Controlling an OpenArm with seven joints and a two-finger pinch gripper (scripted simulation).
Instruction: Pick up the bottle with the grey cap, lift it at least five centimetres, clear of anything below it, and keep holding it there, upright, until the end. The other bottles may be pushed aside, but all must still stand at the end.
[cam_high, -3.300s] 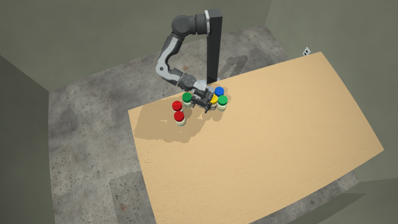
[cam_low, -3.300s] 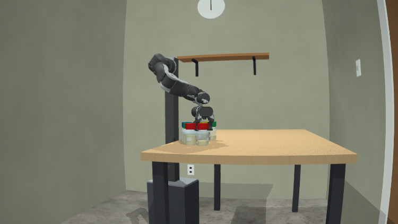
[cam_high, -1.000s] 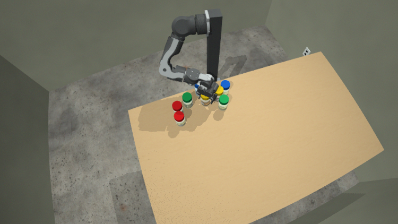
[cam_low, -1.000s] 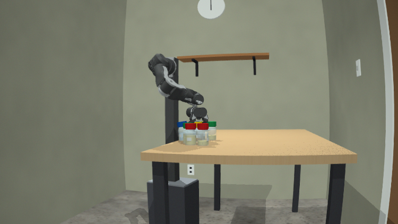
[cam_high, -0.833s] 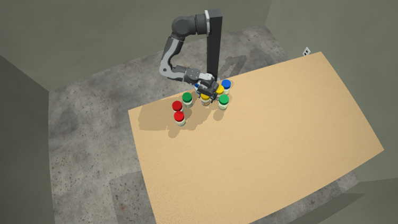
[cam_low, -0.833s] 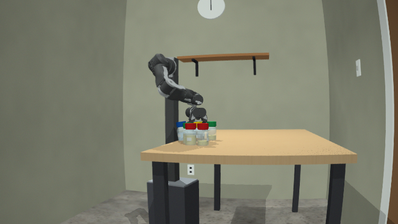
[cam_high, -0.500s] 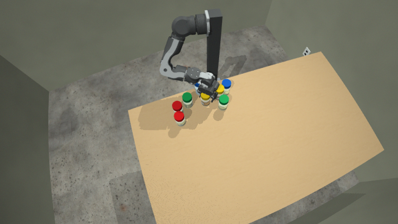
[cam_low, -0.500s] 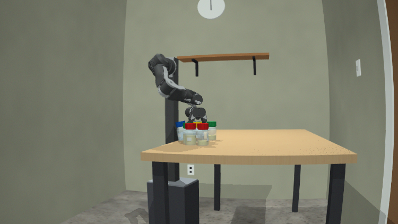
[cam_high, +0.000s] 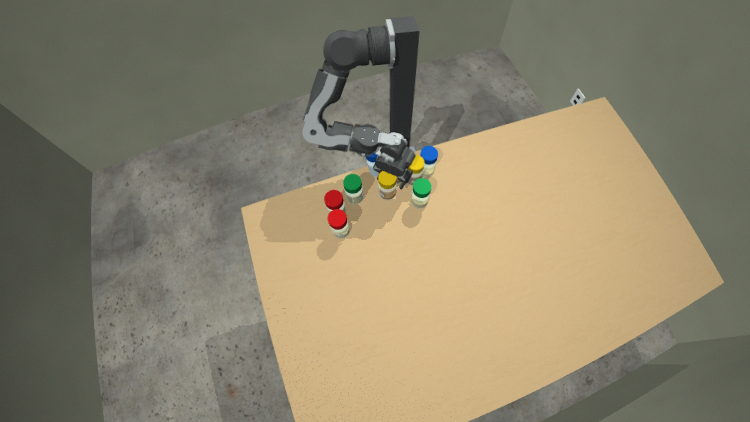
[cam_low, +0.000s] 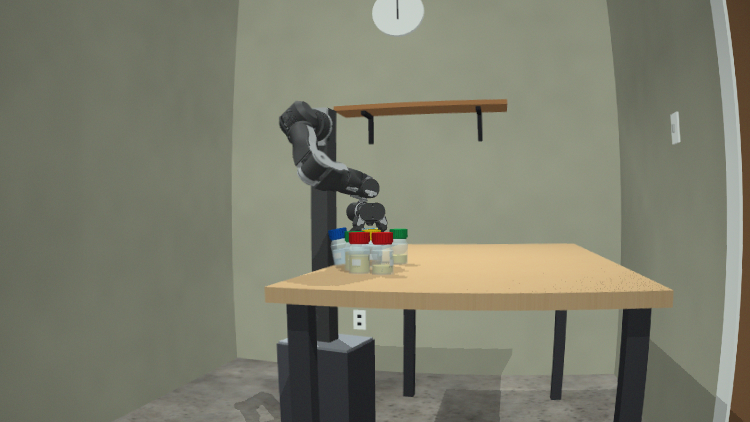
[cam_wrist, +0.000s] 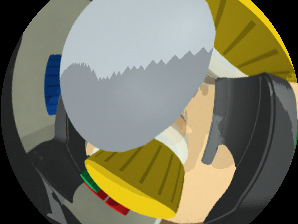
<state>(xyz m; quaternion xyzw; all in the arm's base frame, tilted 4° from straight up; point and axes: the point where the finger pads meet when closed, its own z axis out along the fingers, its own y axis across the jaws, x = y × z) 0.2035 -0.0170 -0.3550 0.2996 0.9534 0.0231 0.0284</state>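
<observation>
My hand is 3 cm past the grey-capped bottle, 1 cm to the right of it and 1 cm above it. The rest, counted from my hand: yellow-capped bottle 2 cm to the right, 2 cm ahead, 1 cm below; green-capped bottle 8 cm to the left, 7 cm ahead, 1 cm below; blue-capped bottle 12 cm to the left, 4 cm behind, 1 cm below.
</observation>
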